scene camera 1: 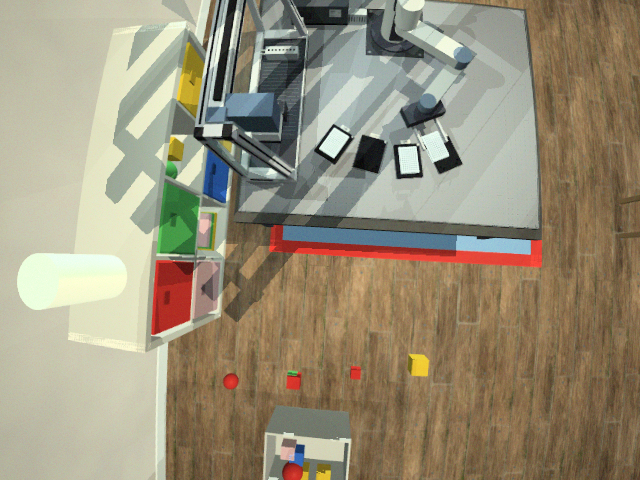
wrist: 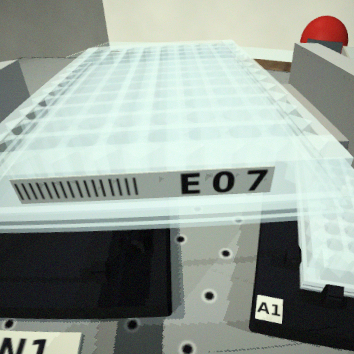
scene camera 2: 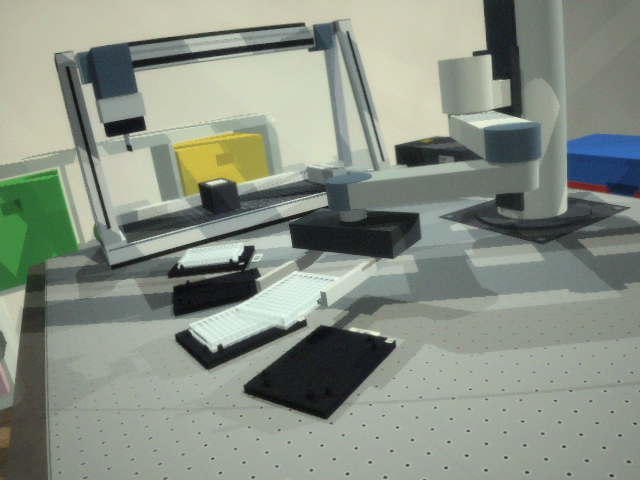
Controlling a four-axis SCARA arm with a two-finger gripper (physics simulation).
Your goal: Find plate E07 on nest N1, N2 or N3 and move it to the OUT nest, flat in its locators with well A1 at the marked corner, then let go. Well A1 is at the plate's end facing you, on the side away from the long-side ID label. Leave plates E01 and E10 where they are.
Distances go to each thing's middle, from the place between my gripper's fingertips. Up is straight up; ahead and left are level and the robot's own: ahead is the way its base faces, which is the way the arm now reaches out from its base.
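Scene:
You'd find the black nest marked OUT (scene camera 2: 190, 297) 70 mm below my hand, and it's 20 mm ahead of it and 280 mm to the right of it.

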